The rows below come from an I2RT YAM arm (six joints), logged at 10 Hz.
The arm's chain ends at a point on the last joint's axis. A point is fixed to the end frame.
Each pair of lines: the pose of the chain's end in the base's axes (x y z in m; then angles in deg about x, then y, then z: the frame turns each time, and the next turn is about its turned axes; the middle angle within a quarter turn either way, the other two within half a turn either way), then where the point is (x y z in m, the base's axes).
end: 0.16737 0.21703 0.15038 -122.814 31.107 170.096
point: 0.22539 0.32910 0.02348
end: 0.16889 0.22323 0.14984 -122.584 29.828 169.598
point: 0.22360 0.33654 0.02257
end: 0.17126 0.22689 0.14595 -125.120 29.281 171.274
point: 0.22324 0.33600 0.01395
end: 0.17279 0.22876 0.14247 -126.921 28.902 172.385
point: 0.22291 0.33469 0.00720
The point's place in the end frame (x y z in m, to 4 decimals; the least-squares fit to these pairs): 0.0419 -0.0393 0.1695
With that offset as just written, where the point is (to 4 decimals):
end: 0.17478 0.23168 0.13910 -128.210 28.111 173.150
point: 0.2221 0.3356 0.0013
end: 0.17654 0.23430 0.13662 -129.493 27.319 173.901
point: 0.2210 0.3361 -0.0037
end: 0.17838 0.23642 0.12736 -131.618 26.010 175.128
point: 0.2182 0.3345 -0.0169
